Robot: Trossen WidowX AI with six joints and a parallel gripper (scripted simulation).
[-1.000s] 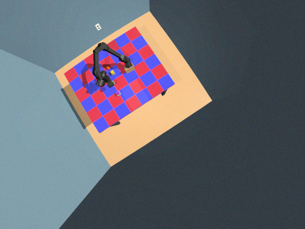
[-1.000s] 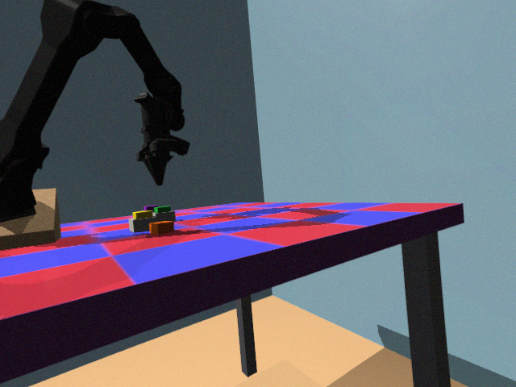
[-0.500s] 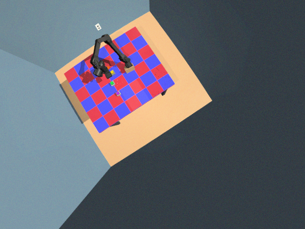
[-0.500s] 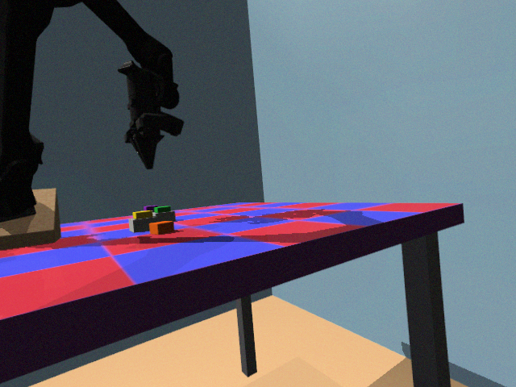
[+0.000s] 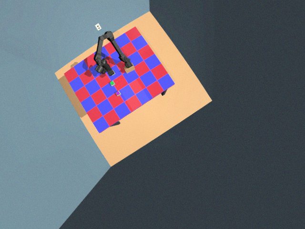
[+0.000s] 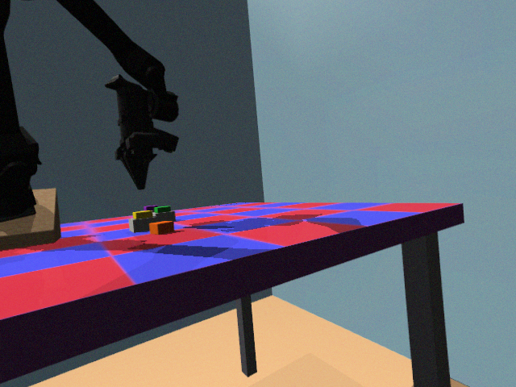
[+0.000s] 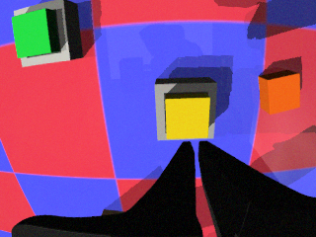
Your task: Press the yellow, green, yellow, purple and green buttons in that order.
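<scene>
Now: gripper tip 5 cm above the yellow button. From my gripper tip the other things lie so: green button: 11 cm to the left, 8 cm ahead, 5 cm below; orange block: 9 cm to the right, 7 cm below; purple button: 25 cm to the left, 9 cm ahead, 5 cm below.
</scene>
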